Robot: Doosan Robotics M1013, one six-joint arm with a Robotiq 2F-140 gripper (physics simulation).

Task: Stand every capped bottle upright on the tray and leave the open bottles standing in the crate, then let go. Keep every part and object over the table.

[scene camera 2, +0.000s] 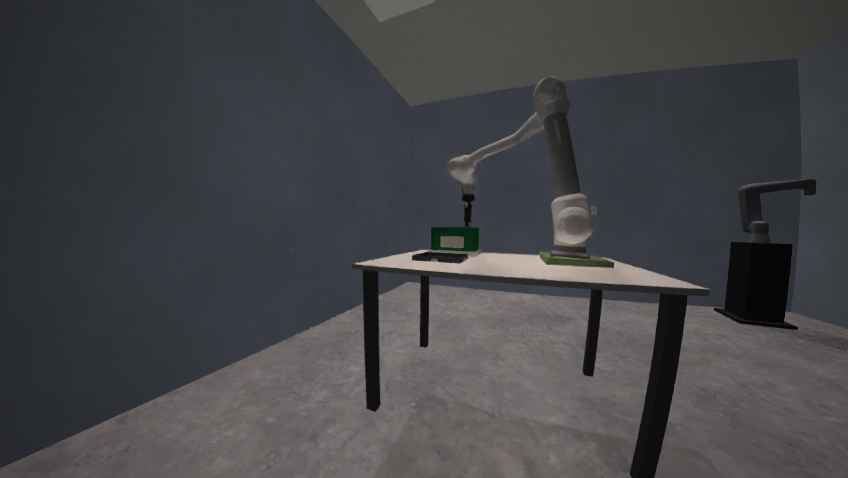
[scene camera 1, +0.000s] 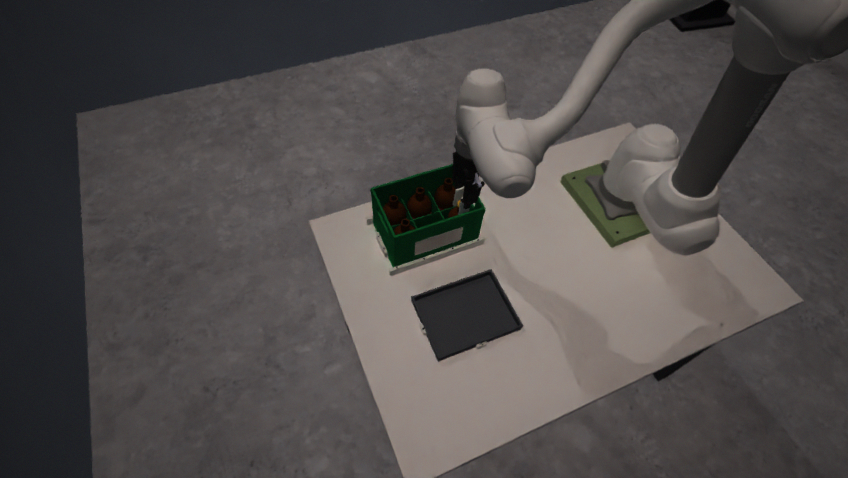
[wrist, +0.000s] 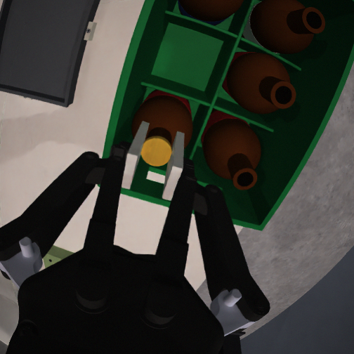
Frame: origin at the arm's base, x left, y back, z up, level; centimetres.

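Where they show: gripper, fingertip midpoint: (scene camera 1: 460, 208); arm's base at its link origin: (scene camera 2: 568, 256) (scene camera 1: 620, 194).
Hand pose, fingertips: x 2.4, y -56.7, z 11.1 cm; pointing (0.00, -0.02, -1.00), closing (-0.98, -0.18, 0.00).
Note:
Things, the pixels of their top centre, and the offset from my fingertips.
- green crate at its top centre: (scene camera 1: 427, 198) (scene camera 2: 455, 227) dx -3.2, dy -9.1, dz +3.3 cm
- bottle at its top centre: (scene camera 1: 462, 203) dx -0.1, dy +0.4, dz +2.1 cm
- dark tray at its top centre: (scene camera 1: 466, 311) (scene camera 2: 440, 254) dx +26.2, dy -4.8, dz -11.7 cm
The green crate (scene camera 1: 475, 226) (scene camera 2: 470, 239) (wrist: 120, 95) stands on the table and holds brown bottles. One bottle (scene camera 1: 453, 212) (wrist: 162, 115) with a yellow cap stands in a corner compartment. My gripper (scene camera 1: 463, 205) (scene camera 2: 467, 225) (wrist: 159, 140) points down into the crate and is shut on this capped bottle at its top, one pad on each side. Open bottles (scene camera 1: 419, 204) (wrist: 257, 82) stand in the back row and in the far front compartment; the latter's neck is cut off in the wrist view. The dark tray (scene camera 1: 466, 314) (scene camera 2: 439, 257) (wrist: 40, 50) bears no bottle.
The compartment (wrist: 187, 56) beside the capped bottle is empty. Crate walls and dividers stand close around the fingers. Pale rails (scene camera 1: 436, 256) lie along the crate's base. The arm's green base plate (scene camera 1: 614, 237) (scene camera 2: 605, 262) is on the table to the right.

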